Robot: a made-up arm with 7 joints.
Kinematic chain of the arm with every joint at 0, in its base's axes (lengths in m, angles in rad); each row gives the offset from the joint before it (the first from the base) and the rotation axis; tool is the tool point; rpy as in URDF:
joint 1: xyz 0 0 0.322 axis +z
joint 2: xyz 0 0 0 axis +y
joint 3: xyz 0 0 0.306 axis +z
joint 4: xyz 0.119 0 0 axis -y
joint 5: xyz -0.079 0 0.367 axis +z
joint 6: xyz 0 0 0 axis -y
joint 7: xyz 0.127 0 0 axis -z
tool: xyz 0 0 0 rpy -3.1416 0 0
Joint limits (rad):
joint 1: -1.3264..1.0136
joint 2: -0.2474..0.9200
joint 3: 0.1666..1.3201
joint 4: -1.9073..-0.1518
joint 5: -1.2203..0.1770
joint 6: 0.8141..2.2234
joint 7: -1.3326..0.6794
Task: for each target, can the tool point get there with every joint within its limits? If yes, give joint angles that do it. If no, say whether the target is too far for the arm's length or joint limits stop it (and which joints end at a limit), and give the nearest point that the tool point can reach.
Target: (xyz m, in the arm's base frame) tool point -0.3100 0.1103 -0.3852
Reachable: no: joint limits stop it (at a limit: joint 1, joint 2, joint 4, joint 6) | nearest point -0.0339 0.4924 0.0387 | short by 0.634 m
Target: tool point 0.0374 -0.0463 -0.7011
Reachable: no: too far | nearest point 0.2856 -0.3536 -0.0223 | short by 0.785 m
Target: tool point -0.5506 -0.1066 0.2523
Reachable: no: joint limits stop it (at a limit: joint 1, joint 2, joint 3, joint 4, joint 5, joint 6) | nearest point -0.4125 0.3533 0.4952 | short by 0.538 m
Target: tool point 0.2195 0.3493 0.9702
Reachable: yes | joints 0.4437 -0.1571 0.5378 -0.9613 -0.5283 0.9336 -0.5693
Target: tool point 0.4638 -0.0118 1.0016
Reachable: yes | joints -0.3939 0.0936 0.4291 -0.7611 -0.5414 1.5568 0.3278
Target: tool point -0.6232 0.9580 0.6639
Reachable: no: too far | nearest point -0.2991 0.6300 0.5882 | short by 0.467 m
